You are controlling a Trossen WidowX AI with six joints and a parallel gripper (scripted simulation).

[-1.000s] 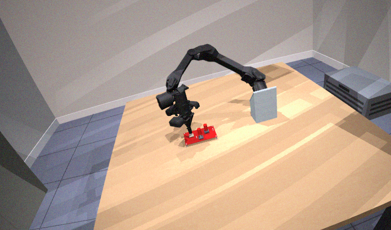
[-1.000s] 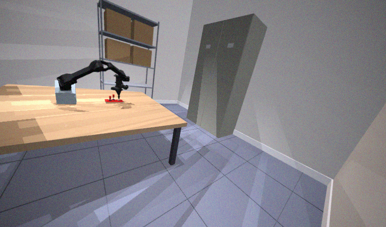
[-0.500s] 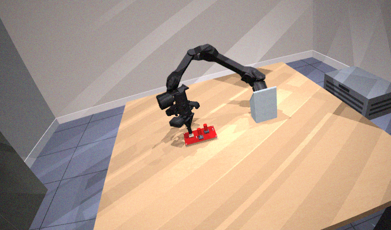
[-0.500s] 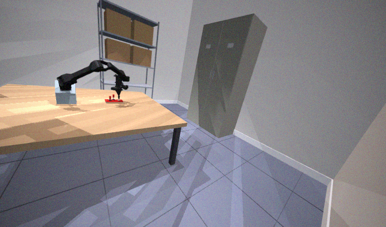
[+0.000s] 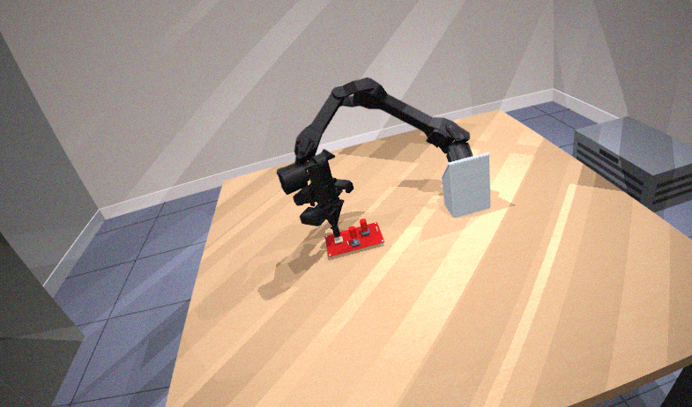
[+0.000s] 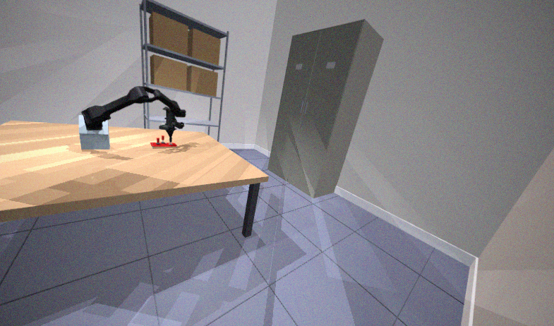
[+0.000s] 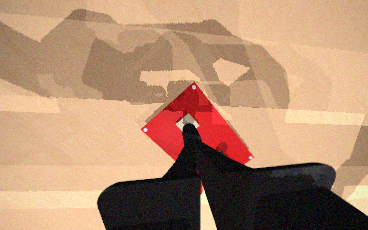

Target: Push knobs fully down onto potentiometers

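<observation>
The black knob lies 1 cm below my gripper tip.
</observation>
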